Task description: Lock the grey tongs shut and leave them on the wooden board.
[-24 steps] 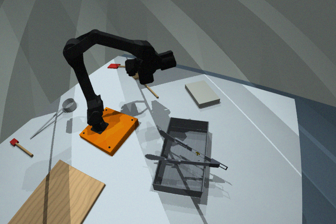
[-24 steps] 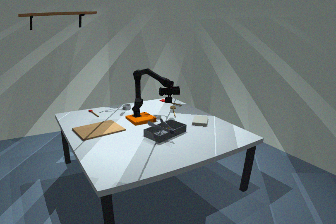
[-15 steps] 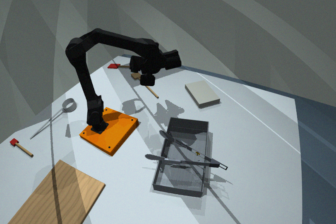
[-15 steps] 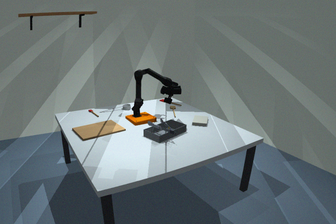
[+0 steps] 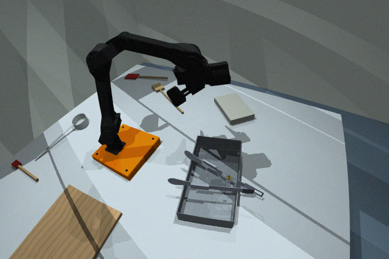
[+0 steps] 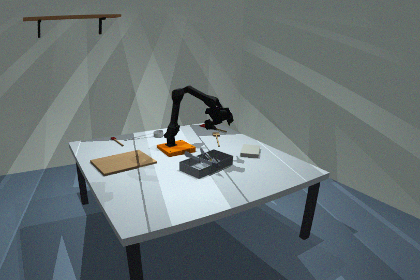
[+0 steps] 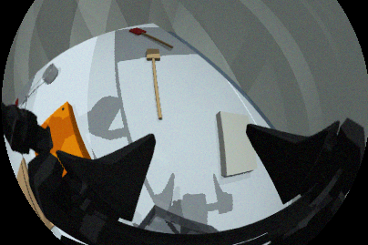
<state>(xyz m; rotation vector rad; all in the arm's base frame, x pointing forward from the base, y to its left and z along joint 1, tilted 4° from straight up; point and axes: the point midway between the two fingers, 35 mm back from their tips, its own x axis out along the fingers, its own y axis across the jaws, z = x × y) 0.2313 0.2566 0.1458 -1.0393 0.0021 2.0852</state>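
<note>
Now: the roasting tin 17 cm ahead of my gripper tip, 24 cm to the right of it and 14 cm below it. Also, from my gripper tip: beige block (12 cm ahead, 15 cm to the left, 16 cm below); then wooden board (14 cm behind, 66 cm to the right, 16 cm below); then red spatula (47 cm behind, 25 cm to the left, 16 cm below).
</note>
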